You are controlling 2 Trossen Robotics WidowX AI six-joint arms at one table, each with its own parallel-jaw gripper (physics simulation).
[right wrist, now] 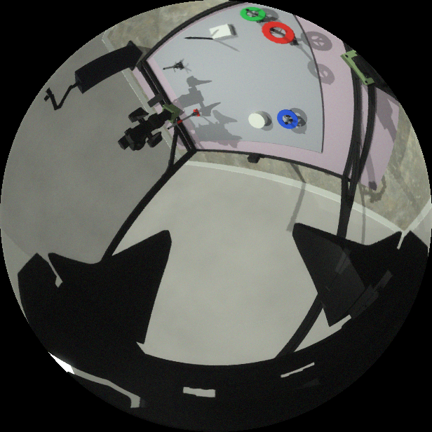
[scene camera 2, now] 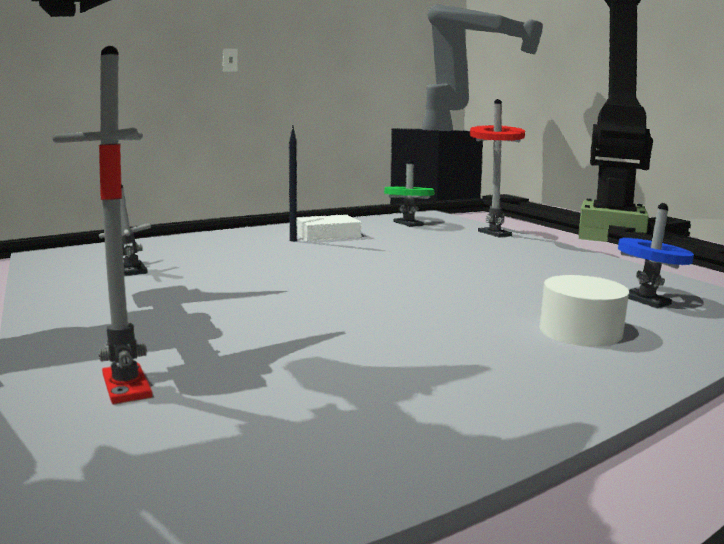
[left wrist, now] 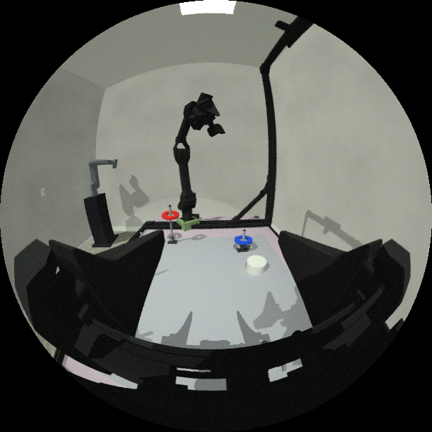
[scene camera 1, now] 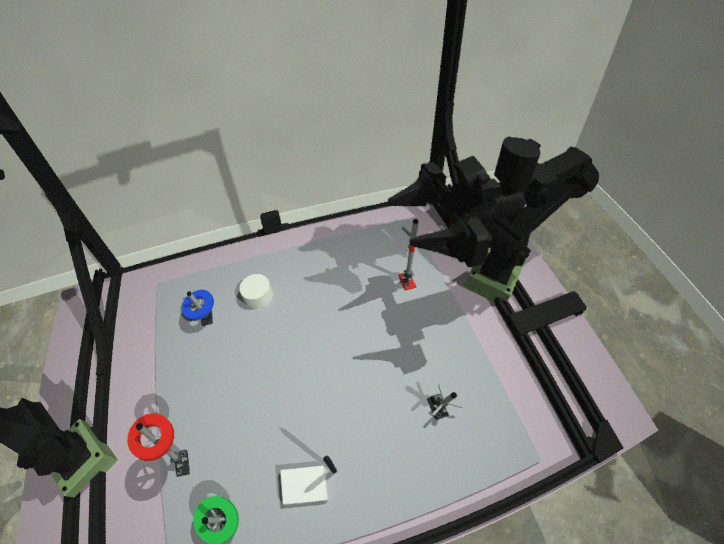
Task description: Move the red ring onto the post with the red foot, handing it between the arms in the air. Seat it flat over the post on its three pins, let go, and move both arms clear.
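Places are measured from the left arm's base along level axes (x ahead, y left, z up), in millimetres.
Where they show: left gripper, fingertip midpoint: [scene camera 1: 398, 221]; right gripper, fingertip midpoint: [scene camera 1: 10, 152]; left arm's base, link origin: [scene camera 1: 497, 269]; right arm's base, link origin: [scene camera 2: 614, 206] [scene camera 1: 71, 455].
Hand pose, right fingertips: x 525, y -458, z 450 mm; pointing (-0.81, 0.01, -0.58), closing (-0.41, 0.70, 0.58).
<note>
Each offset is from my right fingertips to the top centre of the thing. "spot": to the spot under its first point.
The red ring {dx +124, dy +168, dz -340 mm} [scene camera 1: 167, 436] [scene camera 2: 481, 135] [left wrist: 164, 215] [right wrist: 266, 31] lies level around a tall grey post with a dark foot, on that post's pins. The post with the red foot {spot: dx -405, dy +301, dz -403 mm} [scene camera 1: 410, 260] [scene camera 2: 114, 263] stands upright and carries no ring; its pins show above its red band in scene camera 2. My left gripper [scene camera 1: 401, 221] [left wrist: 223, 237] is open and empty, high near that post. My right gripper [right wrist: 233, 233] is open and empty, raised high above its base, away from the ring. It is outside the picture in scene camera 1.
A green ring {dx +162, dy +294, dz -432 mm} [scene camera 1: 231, 520] [scene camera 2: 396, 192] and a blue ring {dx -102, dy -16, dz -431 mm} [scene camera 1: 208, 304] [scene camera 2: 632, 250] sit on short posts. A white cylinder {dx -209, dy +47, dz -449 mm} [scene camera 1: 255, 290] [scene camera 2: 584, 312], a white block {dx +38, dy +364, dz -464 mm} [scene camera 1: 303, 486] [scene camera 2: 332, 229], an upright dark spike {dx -11, dy +388, dz -344 mm} [scene camera 1: 330, 465] [scene camera 2: 293, 187] and a short dark-footed post {spot: dx -190, dy +484, dz -442 mm} [scene camera 1: 441, 405] stand on the mat.
</note>
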